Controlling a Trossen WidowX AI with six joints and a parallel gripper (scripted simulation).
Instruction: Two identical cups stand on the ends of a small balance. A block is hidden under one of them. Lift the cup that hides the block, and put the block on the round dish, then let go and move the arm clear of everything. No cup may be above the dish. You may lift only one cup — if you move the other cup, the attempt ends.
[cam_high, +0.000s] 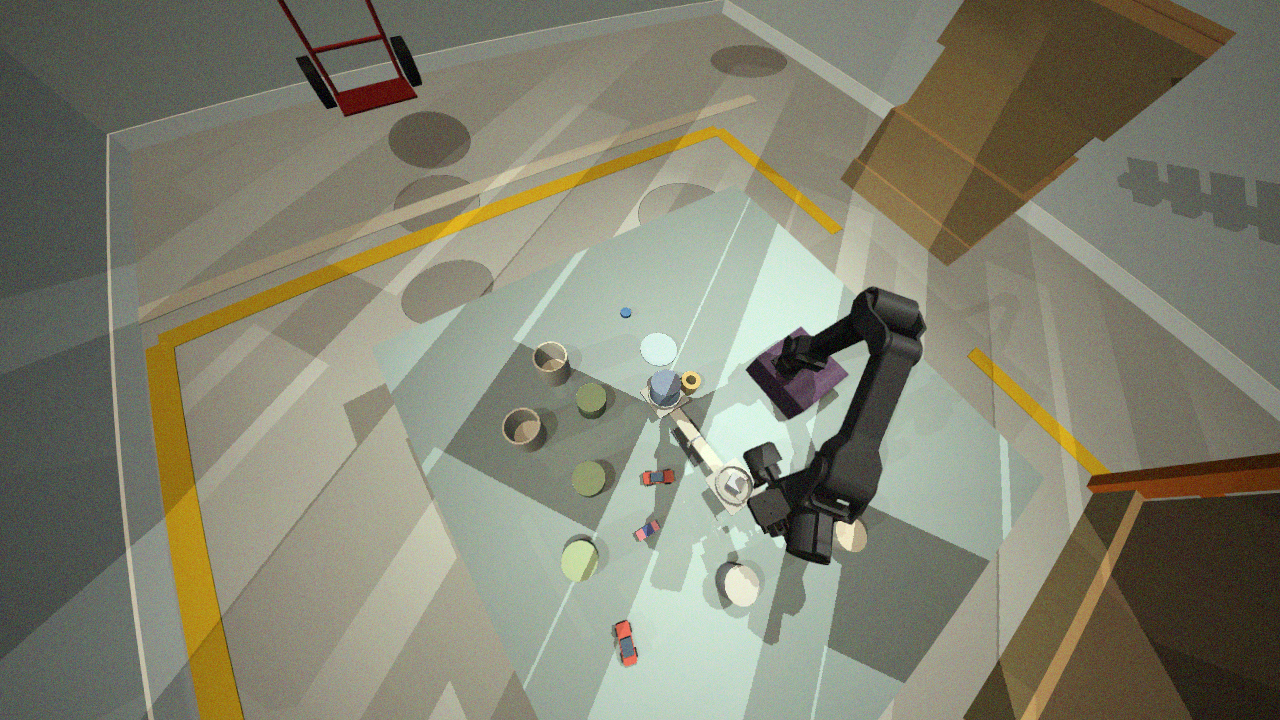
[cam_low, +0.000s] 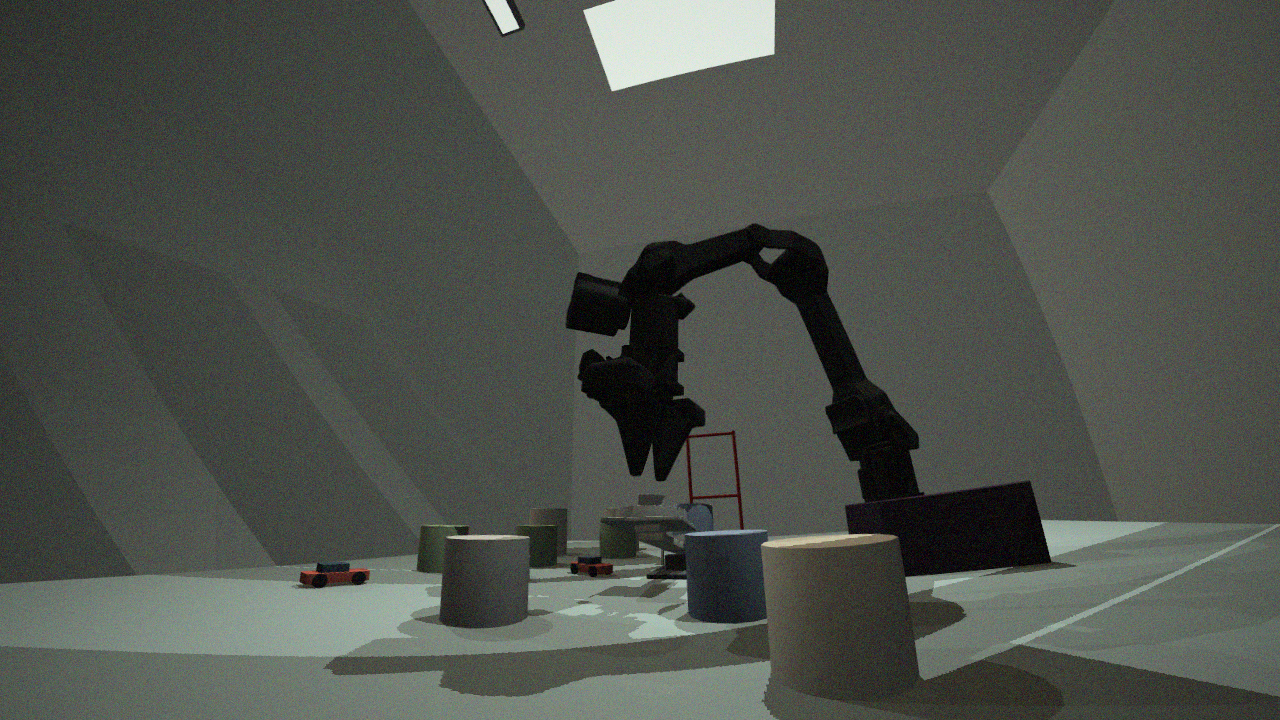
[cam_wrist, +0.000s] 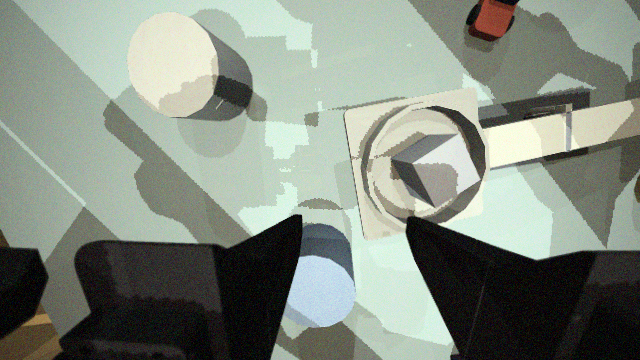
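Now: gripper tip 2 cm short of the pale grey block, 5 cm to the left of it and 3 cm above it. Also, from my gripper tip: pale round dish: 5 cm behind, 43 cm to the right, 12 cm below; pink-and-blue block: 21 cm ahead, 7 cm to the right, 11 cm below; yellow tape roll: 6 cm behind, 30 cm to the right, 9 cm below.
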